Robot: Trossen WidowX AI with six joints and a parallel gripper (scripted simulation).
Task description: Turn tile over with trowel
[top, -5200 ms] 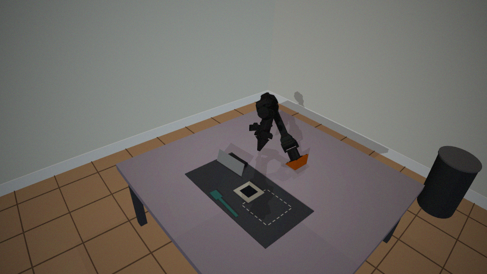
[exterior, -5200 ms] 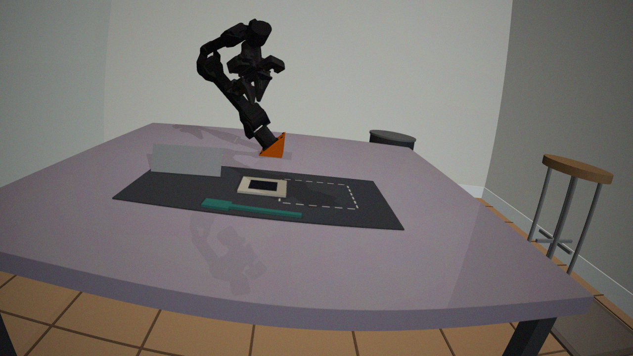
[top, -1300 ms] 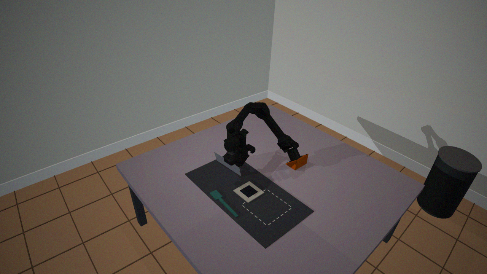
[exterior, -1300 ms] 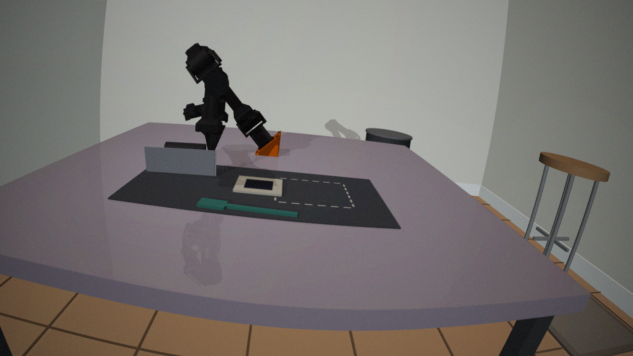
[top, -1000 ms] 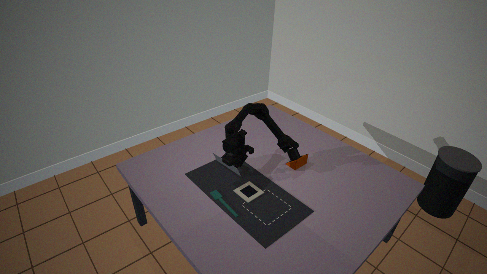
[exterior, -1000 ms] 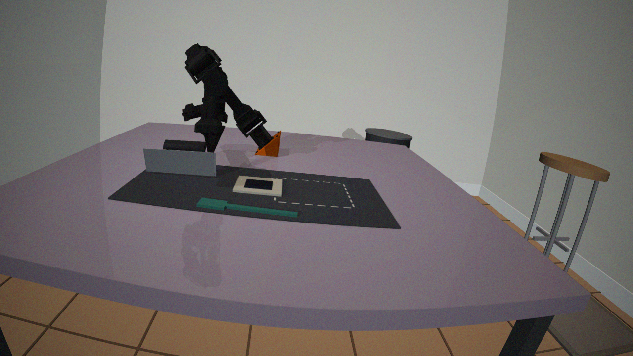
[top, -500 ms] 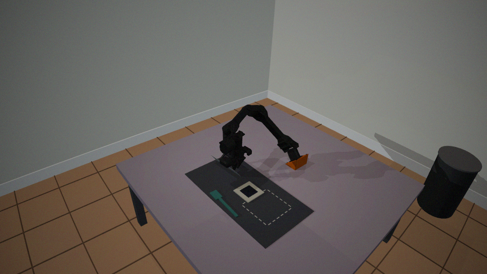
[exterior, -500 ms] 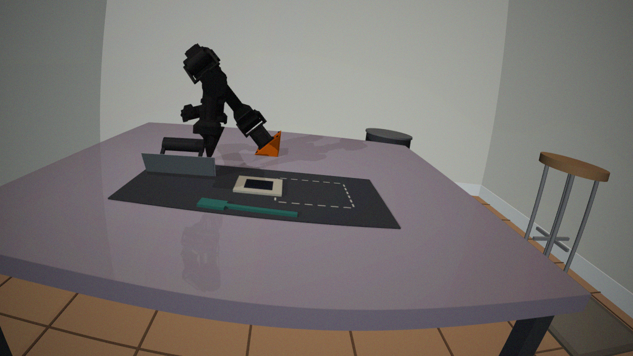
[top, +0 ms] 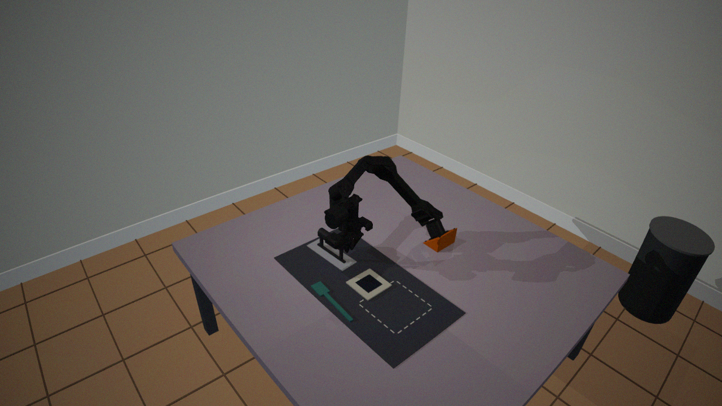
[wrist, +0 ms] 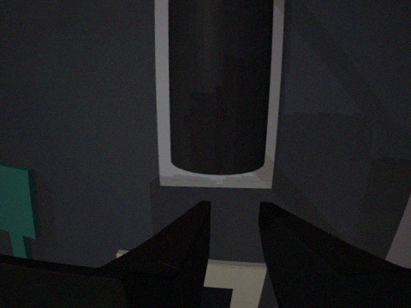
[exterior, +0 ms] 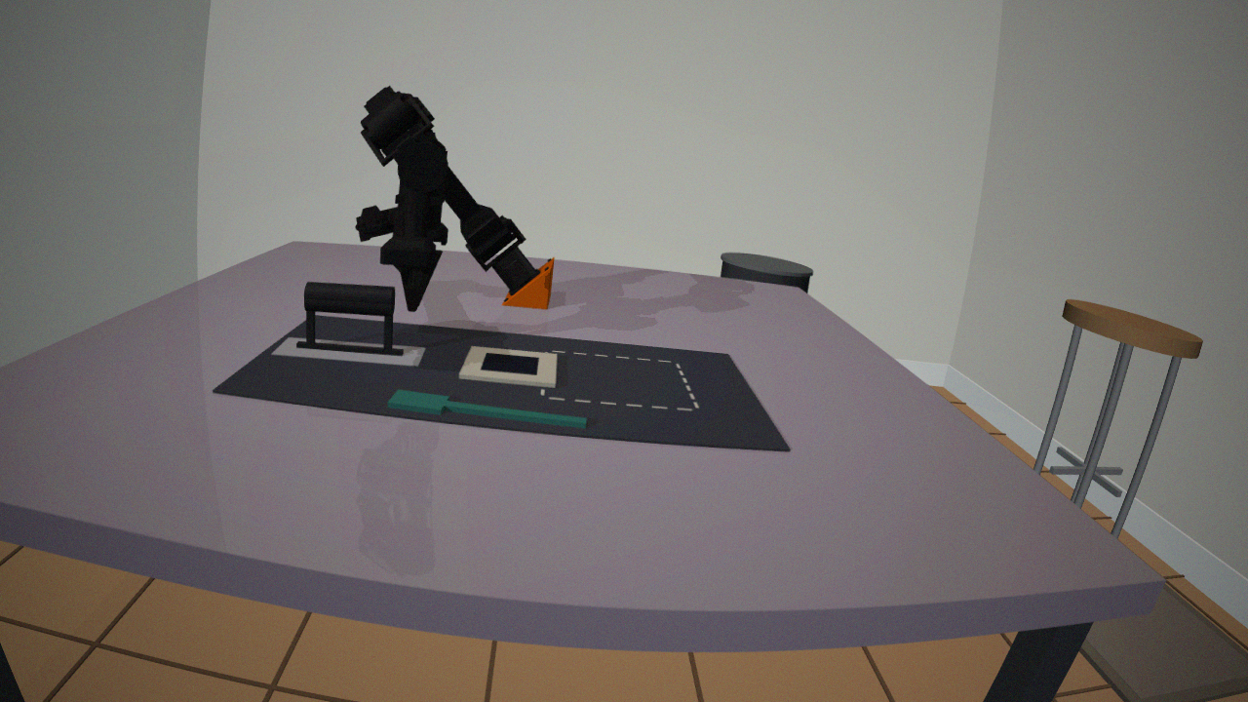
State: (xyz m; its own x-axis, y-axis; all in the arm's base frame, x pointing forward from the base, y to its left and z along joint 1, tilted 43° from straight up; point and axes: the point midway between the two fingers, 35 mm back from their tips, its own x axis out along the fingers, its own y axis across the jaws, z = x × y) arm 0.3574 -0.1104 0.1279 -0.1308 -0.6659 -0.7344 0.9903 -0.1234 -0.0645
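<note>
Now: the trowel 70 mm to the right of my gripper tip and 20 mm below it. From my gripper tip the other things lie so: beige tile (40 mm ahead, 130 mm to the left, 60 mm below); then flat green tool (180 mm ahead, 80 mm to the left, 60 mm below).
</note>
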